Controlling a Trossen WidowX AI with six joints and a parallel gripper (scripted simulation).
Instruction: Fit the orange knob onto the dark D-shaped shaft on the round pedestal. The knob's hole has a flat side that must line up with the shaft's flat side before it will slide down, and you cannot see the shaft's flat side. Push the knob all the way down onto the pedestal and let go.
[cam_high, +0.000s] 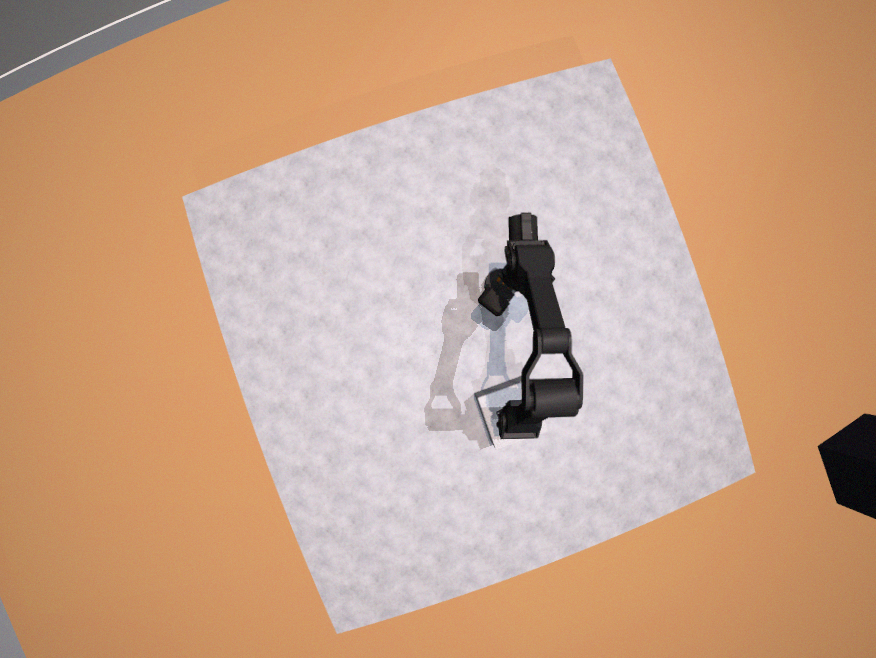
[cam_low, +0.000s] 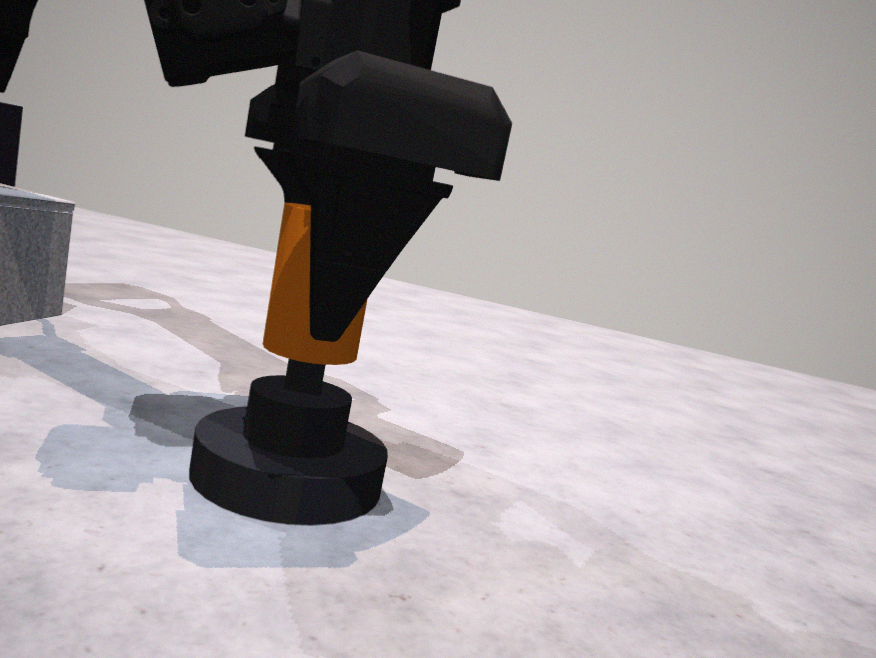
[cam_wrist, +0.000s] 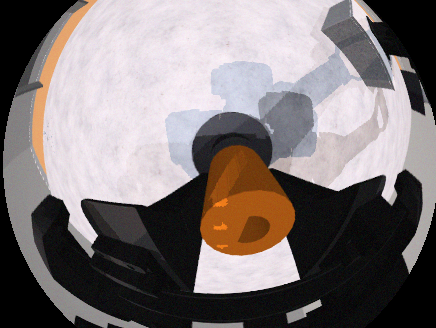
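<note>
My gripper tip is 40 mm above the round pedestal. The rest, counted from my gripper tip: orange knob: 20 mm above.
</note>
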